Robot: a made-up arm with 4 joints. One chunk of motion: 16 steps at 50 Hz.
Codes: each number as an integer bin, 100 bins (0 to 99) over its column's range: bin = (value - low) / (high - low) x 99, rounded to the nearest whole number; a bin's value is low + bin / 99 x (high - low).
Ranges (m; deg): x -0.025..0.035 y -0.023..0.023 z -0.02..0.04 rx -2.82..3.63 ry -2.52..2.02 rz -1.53..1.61
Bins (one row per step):
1: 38 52 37 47 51 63
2: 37 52 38 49 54 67
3: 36 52 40 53 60 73
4: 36 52 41 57 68 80
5: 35 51 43 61 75 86
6: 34 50 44 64 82 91
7: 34 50 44 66 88 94
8: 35 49 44 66 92 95
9: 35 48 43 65 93 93
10: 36 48 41 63 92 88
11: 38 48 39 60 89 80
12: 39 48 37 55 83 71
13: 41 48 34 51 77 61
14: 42 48 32 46 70 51
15: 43 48 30 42 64 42
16: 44 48 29 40 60 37
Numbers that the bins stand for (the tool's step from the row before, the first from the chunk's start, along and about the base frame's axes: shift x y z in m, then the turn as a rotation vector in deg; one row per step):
1: -0.00197 0.00116 0.00242 0.242 -0.181 0.468
2: -0.00258 0.00116 0.00303 0.372 -0.044 0.595
3: -0.00318 0.00116 0.00424 0.633 0.232 0.785
4: -0.00318 0.00116 0.00485 0.894 0.598 1.007
5: -0.00379 0.00070 0.00606 1.154 0.919 1.198
6: -0.00439 0.00023 0.00667 1.350 1.240 1.356
7: -0.00439 0.00023 0.00667 1.480 1.516 1.451
8: -0.00379 -0.00023 0.00667 1.480 1.699 1.483
9: -0.00379 -0.00070 0.00606 1.415 1.745 1.420
10: -0.00318 -0.00070 0.00485 1.285 1.699 1.261
11: -0.00197 -0.00070 0.00364 1.089 1.561 1.007
12: -0.00136 -0.00070 0.00242 0.763 1.286 0.722
13: -0.00015 -0.00070 0.00061 0.503 1.011 0.405
14: 0.00045 -0.00070 -0.00061 0.177 0.690 0.088
15: 0.00106 -0.00070 -0.00182 -0.084 0.415 -0.198
16: 0.00167 -0.00070 -0.00242 -0.214 0.232 -0.356

